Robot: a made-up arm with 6 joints.
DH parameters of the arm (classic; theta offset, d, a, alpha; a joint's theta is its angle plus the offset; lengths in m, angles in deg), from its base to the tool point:
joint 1: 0 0.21 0.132 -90
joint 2: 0 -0.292 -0.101 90
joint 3: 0 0.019 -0.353 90
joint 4: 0 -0.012 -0.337 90
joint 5: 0 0.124 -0.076 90
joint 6: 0 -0.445 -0.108 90
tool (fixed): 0 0.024 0 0
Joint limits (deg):
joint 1: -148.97..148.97
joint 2: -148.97..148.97
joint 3: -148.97..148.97
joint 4: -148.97..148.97
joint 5: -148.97..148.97
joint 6: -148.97..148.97
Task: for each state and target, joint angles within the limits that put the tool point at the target. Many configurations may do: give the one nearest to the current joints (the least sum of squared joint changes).
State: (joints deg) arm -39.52 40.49 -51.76 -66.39 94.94 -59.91
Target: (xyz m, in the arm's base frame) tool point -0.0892 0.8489 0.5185
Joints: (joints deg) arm -31.78 7.14 -47.27 -30.72 98.73 -62.77
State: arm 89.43 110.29 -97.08 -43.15 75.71 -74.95
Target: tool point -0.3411 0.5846 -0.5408
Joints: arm 93.45 92.57 -138.93 -51.48 83.36 -70.16
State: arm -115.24 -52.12 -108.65 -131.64 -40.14 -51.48
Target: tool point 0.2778 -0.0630 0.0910
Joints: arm -125.51 -64.84 -116.34 -141.28 -63.03 -40.79
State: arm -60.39 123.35 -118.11 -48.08 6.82 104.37
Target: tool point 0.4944 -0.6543 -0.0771
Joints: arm -79.54 139.76 -103.09 -68.64 37.11 95.21
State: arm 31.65 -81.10 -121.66 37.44 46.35 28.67
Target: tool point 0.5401 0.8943 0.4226
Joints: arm 49.70 -44.02 -148.97 31.79 75.34 13.98
